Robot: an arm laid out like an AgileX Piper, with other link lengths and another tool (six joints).
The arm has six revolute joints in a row. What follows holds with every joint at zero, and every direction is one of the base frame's. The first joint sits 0.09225 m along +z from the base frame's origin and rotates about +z. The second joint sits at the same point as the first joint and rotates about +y. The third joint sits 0.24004 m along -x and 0.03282 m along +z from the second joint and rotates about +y. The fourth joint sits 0.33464 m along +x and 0.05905 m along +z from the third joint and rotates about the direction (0.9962, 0, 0.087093). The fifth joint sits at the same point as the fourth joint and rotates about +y. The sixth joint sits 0.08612 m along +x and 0.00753 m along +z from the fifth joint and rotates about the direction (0.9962, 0, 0.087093). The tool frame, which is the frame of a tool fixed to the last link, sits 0.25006 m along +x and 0.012 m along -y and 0.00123 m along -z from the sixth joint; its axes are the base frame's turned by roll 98.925, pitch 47.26 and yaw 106.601 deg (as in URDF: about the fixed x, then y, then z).
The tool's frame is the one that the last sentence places.
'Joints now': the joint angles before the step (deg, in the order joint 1, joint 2, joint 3, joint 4, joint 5, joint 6). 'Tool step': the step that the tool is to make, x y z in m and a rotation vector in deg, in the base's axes. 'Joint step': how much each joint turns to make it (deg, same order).
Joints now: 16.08 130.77 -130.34 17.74 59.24 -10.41
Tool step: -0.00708 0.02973 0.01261 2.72 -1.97 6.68
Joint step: 0.00 -0.11 -0.02 6.75 -0.01 -8.10
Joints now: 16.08 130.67 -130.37 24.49 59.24 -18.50
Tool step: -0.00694 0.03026 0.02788 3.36 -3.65 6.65
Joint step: 0.00 -1.01 0.00 7.15 0.00 -8.47
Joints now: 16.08 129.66 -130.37 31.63 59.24 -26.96
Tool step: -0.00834 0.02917 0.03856 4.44 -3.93 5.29
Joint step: 0.01 -1.54 -0.01 7.33 0.00 -6.97
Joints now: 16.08 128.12 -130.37 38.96 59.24 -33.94
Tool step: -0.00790 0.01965 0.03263 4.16 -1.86 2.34
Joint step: 0.05 -1.29 -0.10 5.17 0.03 -2.75
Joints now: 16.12 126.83 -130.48 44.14 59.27 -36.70
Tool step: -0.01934 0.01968 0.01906 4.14 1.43 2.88
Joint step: 0.00 -0.51 -0.01 5.30 2.09 -1.08
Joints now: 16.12 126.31 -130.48 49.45 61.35 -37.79
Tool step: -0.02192 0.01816 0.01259 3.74 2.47 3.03
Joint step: 0.10 0.00 0.01 4.86 2.56 -0.37
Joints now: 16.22 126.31 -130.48 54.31 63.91 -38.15
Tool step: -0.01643 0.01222 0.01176 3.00 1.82 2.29
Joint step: 0.00 0.00 0.01 3.81 1.93 -0.23
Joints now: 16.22 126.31 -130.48 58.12 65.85 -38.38
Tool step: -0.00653 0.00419 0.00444 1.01 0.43 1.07
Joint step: 0.00 0.00 0.01 1.40 0.82 -0.39
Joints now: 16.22 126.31 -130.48 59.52 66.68 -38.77
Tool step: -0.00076 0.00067 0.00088 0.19 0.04 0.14
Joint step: 0.00 0.02 -0.02 0.24 0.09 -0.07
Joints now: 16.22 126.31 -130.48 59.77 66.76 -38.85
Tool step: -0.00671 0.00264 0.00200 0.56 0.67 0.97
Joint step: 0.00 0.00 0.01 0.87 0.97 0.00
